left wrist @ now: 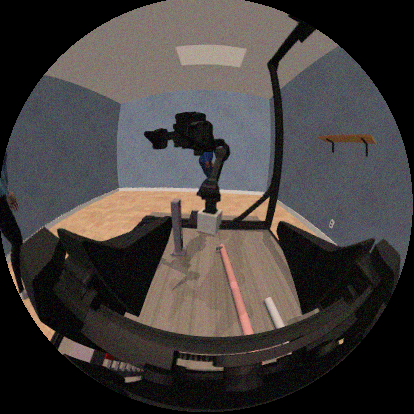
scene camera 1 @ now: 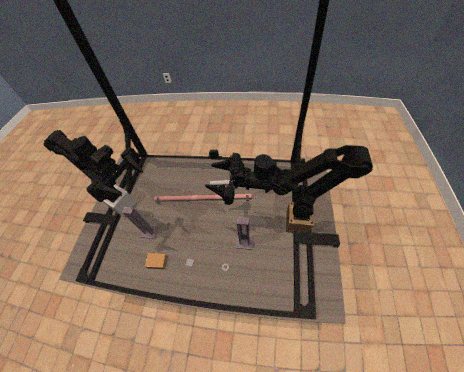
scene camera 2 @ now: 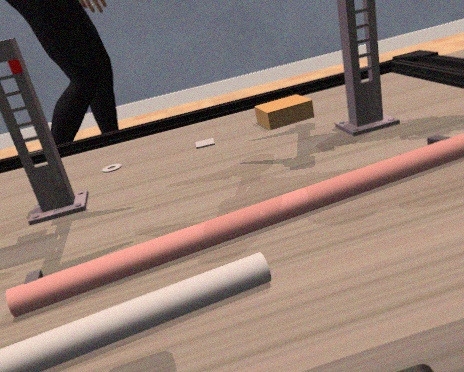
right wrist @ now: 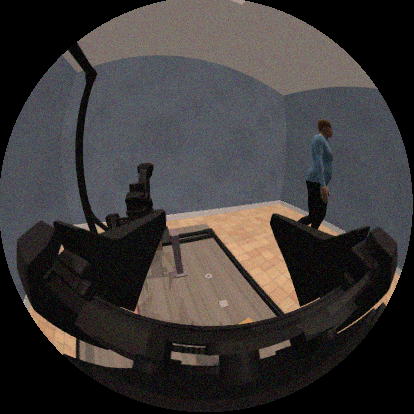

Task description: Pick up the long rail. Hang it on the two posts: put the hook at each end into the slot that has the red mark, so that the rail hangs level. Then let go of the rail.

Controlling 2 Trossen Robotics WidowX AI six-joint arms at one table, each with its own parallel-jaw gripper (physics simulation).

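Places are measured from the left arm's base along level axes (x back, y left, z down), in centimetres.
Pixels of known places: left gripper, fingertip midpoint: [left wrist: 227,224] [scene camera 1: 208,175]; right gripper, fingertip midpoint: [left wrist: 156,129] [scene camera 1: 132,182] [right wrist: 220,217]; left arm's base at its link origin: [scene camera 1: 301,213]; right arm's base at its link origin: [left wrist: 209,210].
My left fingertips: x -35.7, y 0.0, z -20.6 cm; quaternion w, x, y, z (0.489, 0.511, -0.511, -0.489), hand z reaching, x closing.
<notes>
Ahead of a thing's pixels: the offset from my left fingertips to its top centre. "pt": to the spot under its first point.
The long pink rail {dz +27.5, dx -10.1, dy -6.9 cm} [scene camera 1: 200,198] [scene camera 2: 220,230] [left wrist: 232,285] lies on the table, with small grey hooks at its ends. Two grey-purple slotted posts stand apart: one post {dz +8.4, dx -30.9, dy +13.5 cm} [scene camera 1: 136,222] [scene camera 2: 367,105] [left wrist: 177,227] at the left in scene camera 1, the other post {dz +8.4, dx +13.4, dy +11.8 cm} [scene camera 1: 243,230] [scene camera 2: 52,187] [right wrist: 177,255] at the right. A red mark {dz +10.6, dx +11.9, dy +10.6 cm} [scene camera 2: 16,66] shows near the latter's top. My left gripper [scene camera 1: 211,175] is open and empty, above the table near the rail's right end. My right gripper [scene camera 1: 131,181] [right wrist: 220,217] is open and empty, raised at the left.
A shorter white rod {dz +27.5, dx +4.5, dy -18.3 cm} [scene camera 1: 219,182] [scene camera 2: 150,320] [left wrist: 274,312] lies beside the rail, partly under my left gripper. An orange block {dz +27.0, dx -22.3, dy +26.1 cm} [scene camera 1: 155,260] [scene camera 2: 285,111], a white square {pt dz +29.7, dx -8.2, dy +24.0 cm} [scene camera 1: 189,262] [scene camera 2: 205,143] and a white ring lie beyond the posts. A person [scene camera 2: 90,60] [right wrist: 320,160] stands off the table.
</notes>
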